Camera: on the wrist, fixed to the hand. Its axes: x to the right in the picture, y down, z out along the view.
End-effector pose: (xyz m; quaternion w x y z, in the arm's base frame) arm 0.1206 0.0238 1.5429 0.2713 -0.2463 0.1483 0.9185
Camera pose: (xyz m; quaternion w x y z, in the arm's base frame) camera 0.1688 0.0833 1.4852 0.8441 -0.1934 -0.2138 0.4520
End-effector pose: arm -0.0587 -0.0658 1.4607 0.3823 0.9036 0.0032 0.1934
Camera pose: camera -0.0423 0.0255 1.4365 0.4923 0.5754 0.5999 -0.2583
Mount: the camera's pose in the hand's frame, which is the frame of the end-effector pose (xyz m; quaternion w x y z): 0.0208 -0.0837 -0.0419 0.6601 -0.1080 -0.1169 -0.7341
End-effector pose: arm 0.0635 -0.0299 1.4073 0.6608 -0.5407 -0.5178 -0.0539
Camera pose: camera 0.0464 -0.0863 1.4829 0.2777 -0.0545 -0.8102 -0.5134
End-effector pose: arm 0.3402 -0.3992 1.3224 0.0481 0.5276 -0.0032 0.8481
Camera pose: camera 0.3007 -0.3119 1.3187 0.7110 0.4446 0.2880 0.4625
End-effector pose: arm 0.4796 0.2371 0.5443 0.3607 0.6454 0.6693 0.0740
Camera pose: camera 0.3895 0.2585 0.5195 0.4404 -0.0956 0.8654 -0.2191
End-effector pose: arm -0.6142 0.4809 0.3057 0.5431 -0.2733 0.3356 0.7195
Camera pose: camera -0.5376 0.4761 0.2482 0.8964 -0.4013 -0.1203 0.1445
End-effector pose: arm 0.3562 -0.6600 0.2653 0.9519 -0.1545 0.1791 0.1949
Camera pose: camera 0.3980 -0.7420 0.2385 0.7757 -0.3135 -0.1275 -0.5327
